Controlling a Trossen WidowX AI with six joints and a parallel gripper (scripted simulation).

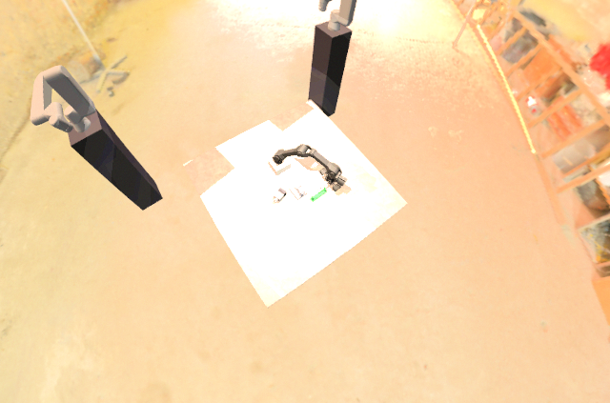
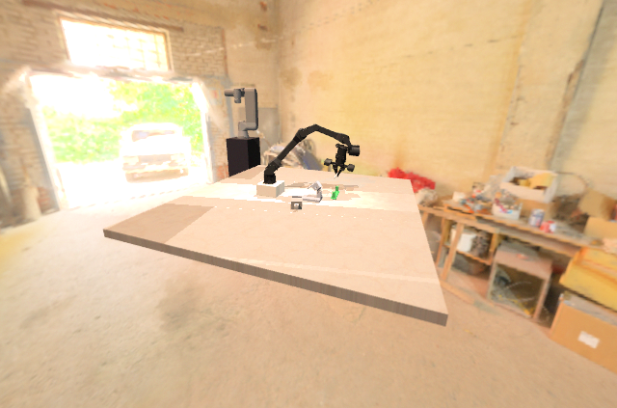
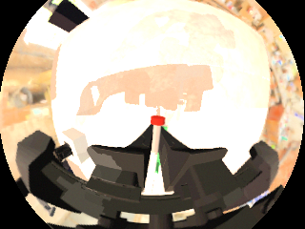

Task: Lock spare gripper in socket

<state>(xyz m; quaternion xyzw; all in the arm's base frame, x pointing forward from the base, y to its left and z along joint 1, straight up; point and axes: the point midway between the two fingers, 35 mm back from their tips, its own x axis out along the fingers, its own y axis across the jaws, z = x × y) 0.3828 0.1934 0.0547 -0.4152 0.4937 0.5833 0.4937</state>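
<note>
Now: the green strip 10 mm ahead of my gripper tip, 100 mm to the right of it and 70 mm below it. Round my gripper tip: grey mount 90 mm behind, 210 mm to the right, 40 mm below; spare gripper 140 mm behind, 350 mm to the right, 70 mm below.
</note>
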